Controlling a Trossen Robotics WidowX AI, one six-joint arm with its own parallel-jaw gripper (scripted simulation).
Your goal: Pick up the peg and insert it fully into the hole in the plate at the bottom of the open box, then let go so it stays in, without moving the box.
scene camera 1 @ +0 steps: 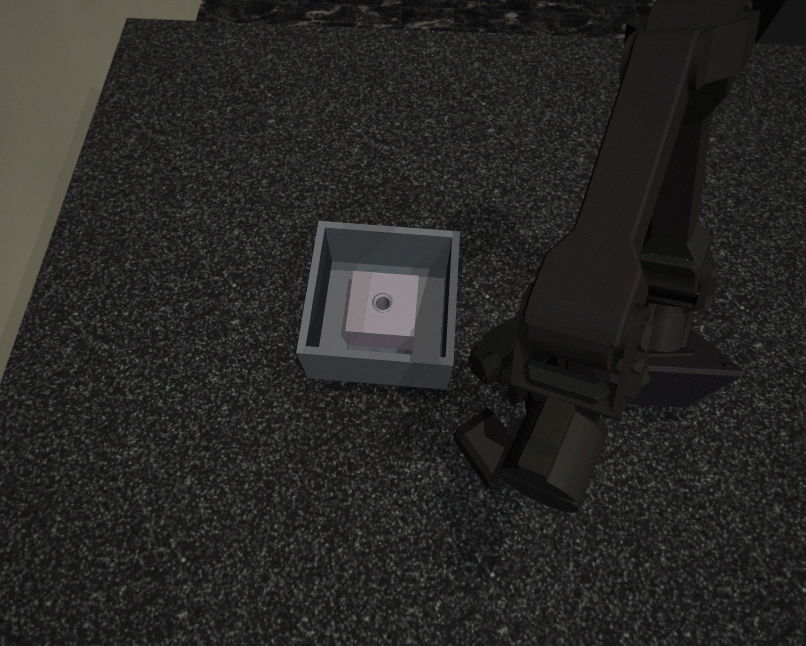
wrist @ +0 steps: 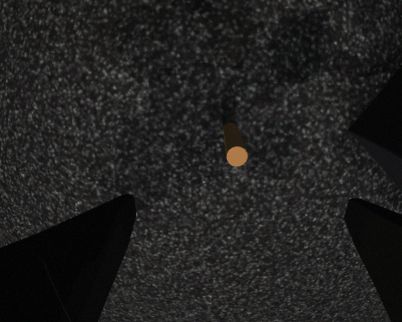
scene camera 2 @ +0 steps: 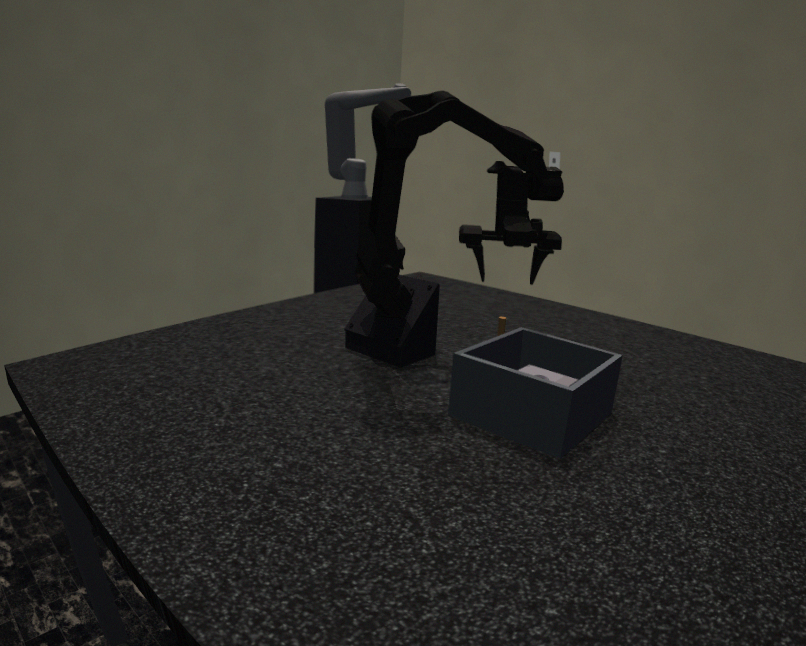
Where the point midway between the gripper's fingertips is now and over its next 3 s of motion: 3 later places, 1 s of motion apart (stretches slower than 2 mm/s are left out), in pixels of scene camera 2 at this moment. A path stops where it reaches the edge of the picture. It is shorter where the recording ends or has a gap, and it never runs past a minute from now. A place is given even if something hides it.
The gripper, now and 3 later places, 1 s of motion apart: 507,282; 504,313; 502,334; 501,333
